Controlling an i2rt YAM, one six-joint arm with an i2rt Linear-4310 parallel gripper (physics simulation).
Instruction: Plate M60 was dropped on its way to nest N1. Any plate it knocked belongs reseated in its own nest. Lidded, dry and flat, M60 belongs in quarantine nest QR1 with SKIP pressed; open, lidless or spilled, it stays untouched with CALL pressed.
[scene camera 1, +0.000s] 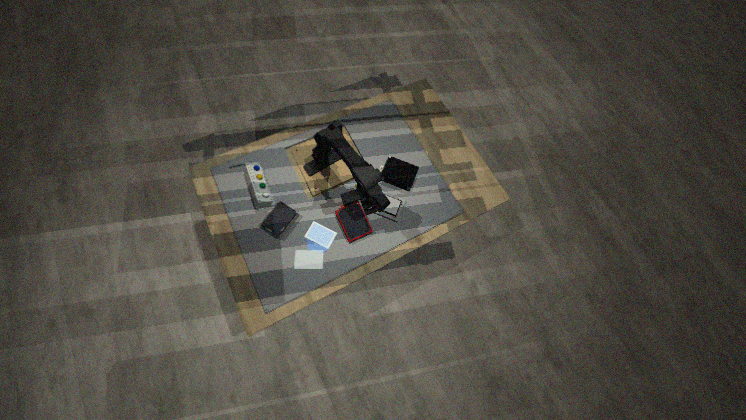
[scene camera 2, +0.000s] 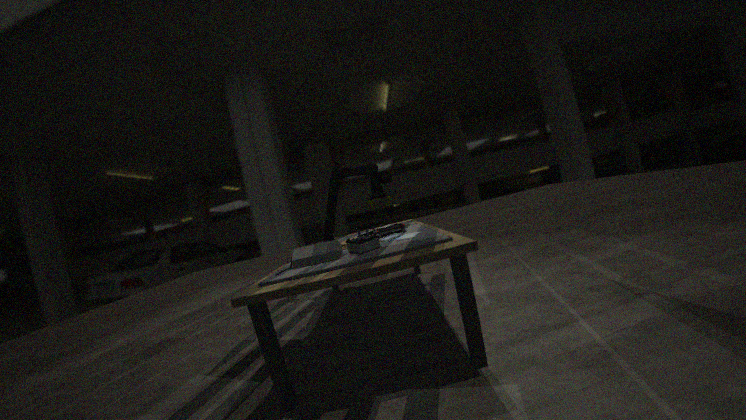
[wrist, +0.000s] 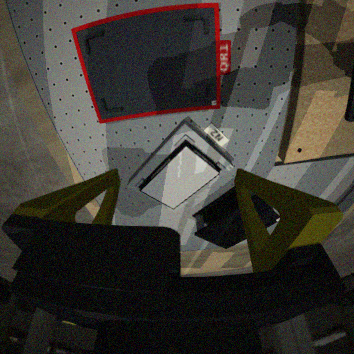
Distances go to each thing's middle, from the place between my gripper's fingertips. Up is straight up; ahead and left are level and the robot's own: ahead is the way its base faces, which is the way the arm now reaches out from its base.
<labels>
My gripper is now 12 cm above the red-framed dark plate (scene camera 1: 353, 220), 8 cm to the left of it and 1 cm short of it.
</labels>
